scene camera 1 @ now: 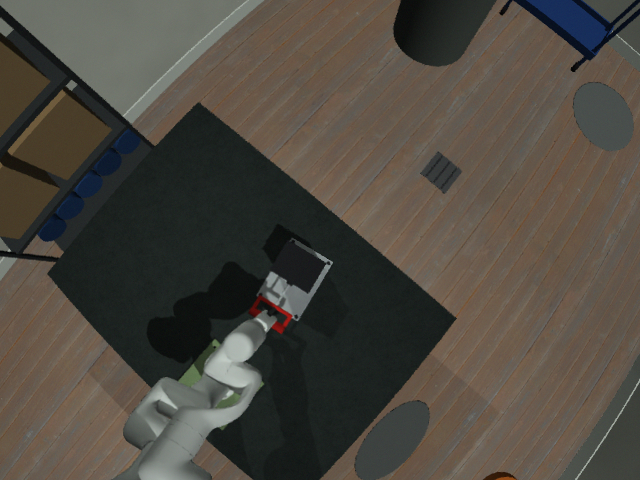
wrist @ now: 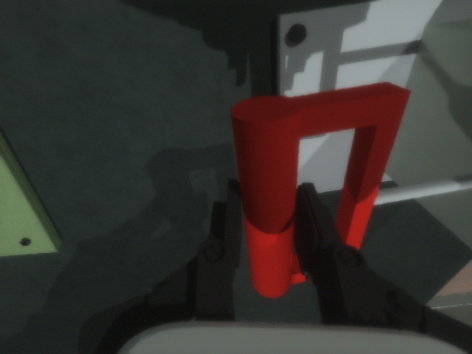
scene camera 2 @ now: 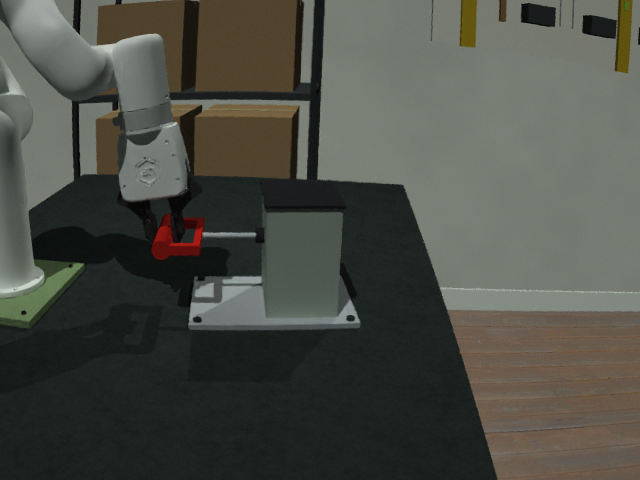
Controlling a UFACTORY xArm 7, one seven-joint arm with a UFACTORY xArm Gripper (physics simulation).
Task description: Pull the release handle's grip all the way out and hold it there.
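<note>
The red release handle's grip [scene camera 2: 161, 244] [wrist: 270, 170] is a round bar on a rectangular red frame. In scene camera 1 the red handle [scene camera 1: 283, 321] shows at the arm's tip. A thin metal rod [scene camera 2: 230, 235] [wrist: 425, 192] runs level from the frame to a black collar on the pale grey housing [scene camera 2: 302, 263], with a long stretch of rod showing. My gripper [scene camera 2: 163, 235] [wrist: 266, 200] points down and is shut on the grip, one black finger on each side of the bar. The handle is held above the housing's base plate [scene camera 2: 232, 321].
The housing has a black top [scene camera 1: 299, 266] and stands on the dark mat [scene camera 1: 206, 170] [scene camera 2: 361, 413]. The arm's green base plate [scene camera 2: 56, 289] [wrist: 20, 215] is on the handle's side. A shelf unit with cardboard boxes [scene camera 2: 248, 46] stands behind.
</note>
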